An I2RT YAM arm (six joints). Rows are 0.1 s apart.
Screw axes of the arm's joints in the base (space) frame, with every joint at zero. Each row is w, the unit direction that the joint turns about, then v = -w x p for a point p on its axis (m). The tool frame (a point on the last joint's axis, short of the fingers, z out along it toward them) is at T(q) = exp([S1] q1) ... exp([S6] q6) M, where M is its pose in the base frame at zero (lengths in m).
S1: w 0 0 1 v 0 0 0
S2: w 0 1 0 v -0.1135 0 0.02
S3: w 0 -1 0 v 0.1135 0 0.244
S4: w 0 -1 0 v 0.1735 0 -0.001
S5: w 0 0 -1 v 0 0.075 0
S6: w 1 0 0 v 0 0.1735 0
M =
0 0 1 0.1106
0 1 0 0
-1 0 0 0.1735
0 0 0 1
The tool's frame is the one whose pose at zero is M.
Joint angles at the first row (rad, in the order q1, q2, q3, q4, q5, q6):
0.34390, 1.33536, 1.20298, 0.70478, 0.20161, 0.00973
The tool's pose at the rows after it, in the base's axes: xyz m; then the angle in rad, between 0 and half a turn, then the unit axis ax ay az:
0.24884, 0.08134, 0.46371, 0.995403, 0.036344, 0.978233, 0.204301
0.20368, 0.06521, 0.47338, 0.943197, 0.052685, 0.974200, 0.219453
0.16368, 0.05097, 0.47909, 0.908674, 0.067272, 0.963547, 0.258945
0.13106, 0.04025, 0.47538, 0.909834, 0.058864, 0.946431, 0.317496
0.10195, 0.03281, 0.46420, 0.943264, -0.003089, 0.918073, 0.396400
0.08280, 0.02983, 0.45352, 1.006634, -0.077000, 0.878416, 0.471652
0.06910, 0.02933, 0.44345, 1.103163, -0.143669, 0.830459, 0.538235
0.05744, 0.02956, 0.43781, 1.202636, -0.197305, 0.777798, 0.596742
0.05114, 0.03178, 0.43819, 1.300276, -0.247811, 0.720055, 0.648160
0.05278, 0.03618, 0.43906, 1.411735, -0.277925, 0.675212, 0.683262
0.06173, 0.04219, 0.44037, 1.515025, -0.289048, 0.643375, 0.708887
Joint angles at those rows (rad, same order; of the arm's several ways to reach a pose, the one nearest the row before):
0.34621, 1.19916, 1.12400, 0.69106, 0.22451, -0.00859
0.34772, 1.03439, 1.05572, 0.65178, 0.22946, -0.01393
0.34775, 0.88788, 1.00994, 0.59454, 0.22262, 0.00551
0.34776, 0.75550, 0.95958, 0.52359, 0.19287, 0.04708
0.34776, 0.62201, 0.90087, 0.43660, 0.10971, 0.10125
0.34772, 0.52776, 0.86232, 0.35762, 0.00477, 0.16270
0.34766, 0.45722, 0.83564, 0.28250, -0.11353, 0.23636
0.34777, 0.40802, 0.82419, 0.23252, -0.23285, 0.31335
0.34780, 0.39693, 0.82725, 0.23057, -0.35718, 0.39191
0.34768, 0.41638, 0.83028, 0.25159, -0.46714, 0.47668
0.34777, 0.46253, 0.83066, 0.30343, -0.55061, 0.56244

